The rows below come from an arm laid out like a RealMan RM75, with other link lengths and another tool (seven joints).
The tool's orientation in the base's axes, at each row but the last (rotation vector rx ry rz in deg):
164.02 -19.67 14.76
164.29 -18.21 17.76
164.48 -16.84 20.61
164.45 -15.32 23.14
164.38 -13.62 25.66
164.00 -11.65 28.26
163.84 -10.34 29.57
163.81 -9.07 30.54
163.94 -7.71 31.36
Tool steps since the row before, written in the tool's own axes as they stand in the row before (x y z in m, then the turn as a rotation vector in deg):
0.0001 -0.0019 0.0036 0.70 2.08 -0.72
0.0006 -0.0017 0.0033 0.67 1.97 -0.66
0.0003 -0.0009 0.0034 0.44 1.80 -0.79
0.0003 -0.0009 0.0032 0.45 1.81 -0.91
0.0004 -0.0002 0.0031 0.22 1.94 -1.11
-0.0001 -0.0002 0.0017 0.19 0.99 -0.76
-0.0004 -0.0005 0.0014 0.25 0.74 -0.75
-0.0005 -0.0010 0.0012 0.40 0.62 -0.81
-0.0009 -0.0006 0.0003 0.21 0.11 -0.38
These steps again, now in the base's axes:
0.0011 0.0008 -0.0038 0.04 -1.92 1.29
0.0016 0.0006 -0.0034 0.05 -1.82 1.20
0.0012 -0.0001 -0.0033 -0.16 -1.59 1.23
0.0013 0.0000 -0.0031 -0.18 -1.57 1.35
0.0013 -0.0006 -0.0028 -0.48 -1.62 1.48
0.0005 -0.0002 -0.0016 -0.23 -0.78 0.96
0.0002 0.0002 -0.0015 -0.13 -0.55 0.92
0.0001 0.0007 -0.0015 0.00 -0.43 1.01
-0.0006 0.0006 -0.0007 0.05 -0.03 0.44

